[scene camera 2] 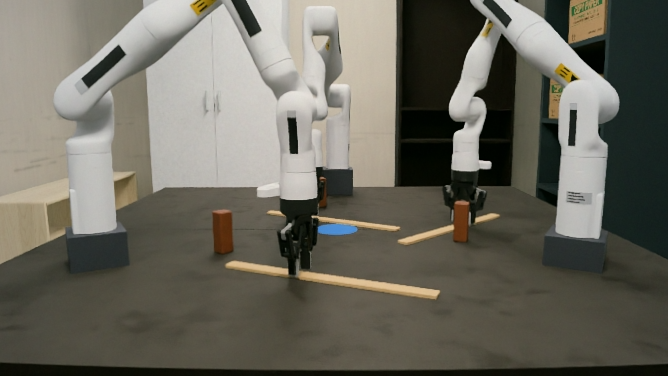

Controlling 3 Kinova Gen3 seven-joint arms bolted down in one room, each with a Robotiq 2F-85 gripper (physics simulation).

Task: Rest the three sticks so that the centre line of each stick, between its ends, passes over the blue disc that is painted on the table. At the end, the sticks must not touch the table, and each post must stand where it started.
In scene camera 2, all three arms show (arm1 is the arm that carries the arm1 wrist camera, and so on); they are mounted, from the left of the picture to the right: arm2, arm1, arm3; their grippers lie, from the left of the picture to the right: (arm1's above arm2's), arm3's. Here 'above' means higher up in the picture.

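Note:
A pale stick [370,284] lies flat on the table [330,335] at the front. A second stick [360,223] lies behind the blue disc [338,229]. A third stick [427,234] lies at the right. Red-brown posts stand upright: the left post [223,231], the right post [461,221] and the back post [324,193], partly hidden. Arm2's gripper [299,270] is open, fingertips low on either side of the front stick. Arm3's gripper [463,218] is open over the right stick, partly hidden by the right post. Arm1's gripper [321,190] is mostly hidden behind arm2; its fingers cannot be seen.
Arm2's dark base block [97,249] stands at the left, arm3's base block [575,251] at the right, and arm1's base block [341,182] at the back. Arm2's forearm and wrist hang in front of arm1. A low wooden bench [75,190] is beyond the left table edge.

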